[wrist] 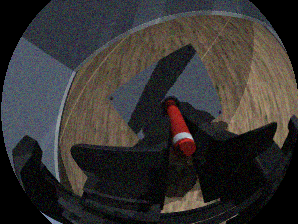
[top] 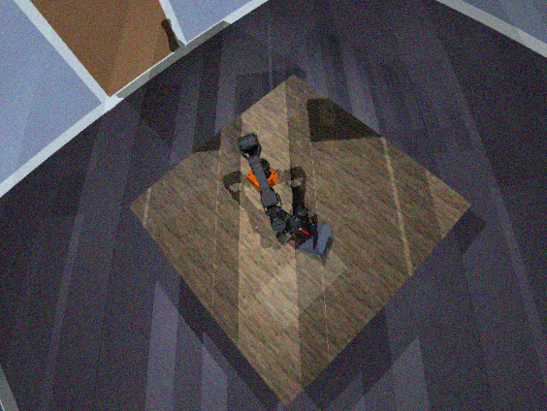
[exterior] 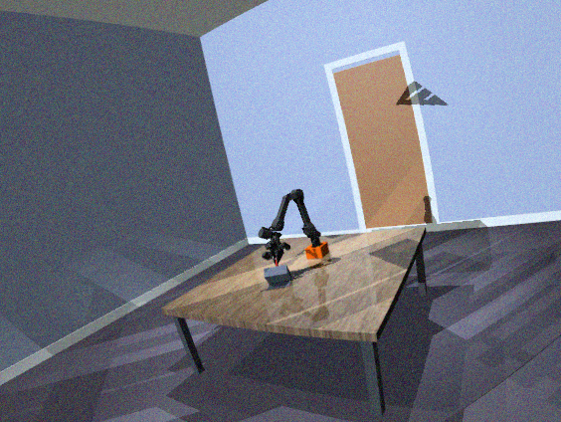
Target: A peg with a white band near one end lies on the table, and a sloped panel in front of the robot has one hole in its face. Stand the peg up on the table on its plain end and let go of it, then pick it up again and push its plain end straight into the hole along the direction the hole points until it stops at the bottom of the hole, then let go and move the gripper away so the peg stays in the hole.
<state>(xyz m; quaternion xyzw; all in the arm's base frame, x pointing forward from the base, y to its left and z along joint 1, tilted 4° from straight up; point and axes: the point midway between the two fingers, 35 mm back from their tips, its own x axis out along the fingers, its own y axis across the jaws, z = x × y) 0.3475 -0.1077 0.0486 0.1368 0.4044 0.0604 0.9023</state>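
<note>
Right now the sloped panel is 5 cm below my gripper tip, 5 cm ahead of it and 2 cm to the left of it. From my gripper tip the other things lie so: red peg 1 cm behind, 1 cm above.
</note>
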